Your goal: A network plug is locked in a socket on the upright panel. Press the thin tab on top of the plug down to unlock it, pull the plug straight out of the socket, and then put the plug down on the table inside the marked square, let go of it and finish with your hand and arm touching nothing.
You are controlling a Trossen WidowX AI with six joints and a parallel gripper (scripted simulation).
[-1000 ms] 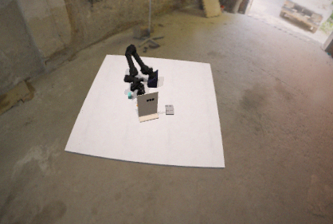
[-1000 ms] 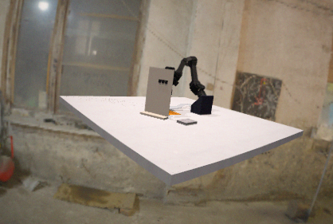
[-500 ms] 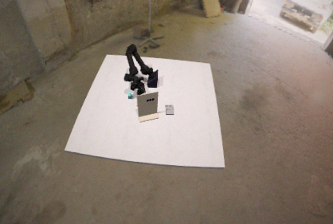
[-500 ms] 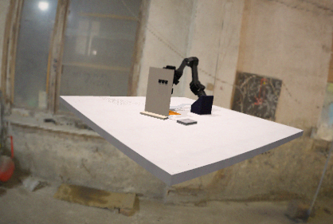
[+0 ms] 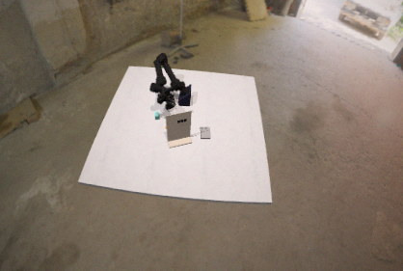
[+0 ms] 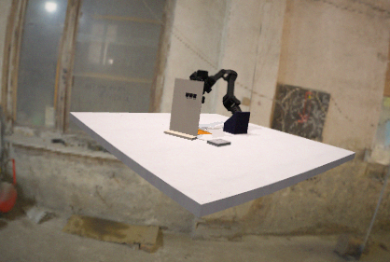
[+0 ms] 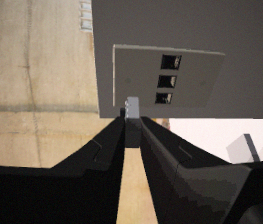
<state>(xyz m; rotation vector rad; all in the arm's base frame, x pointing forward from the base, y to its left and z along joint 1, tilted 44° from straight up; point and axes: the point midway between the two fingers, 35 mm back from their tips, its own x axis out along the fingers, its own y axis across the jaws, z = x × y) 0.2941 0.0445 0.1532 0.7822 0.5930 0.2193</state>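
The orange square is 26 cm below my gripper tip, 6 cm behind it and 2 cm to the right of it. The rest, counted from my gripper tip: grey panel 13 cm below, 10 cm ahead, 4 cm to the left; teal block 24 cm below, 16 cm to the right, 11 cm behind; network plug right at my gripper tip.
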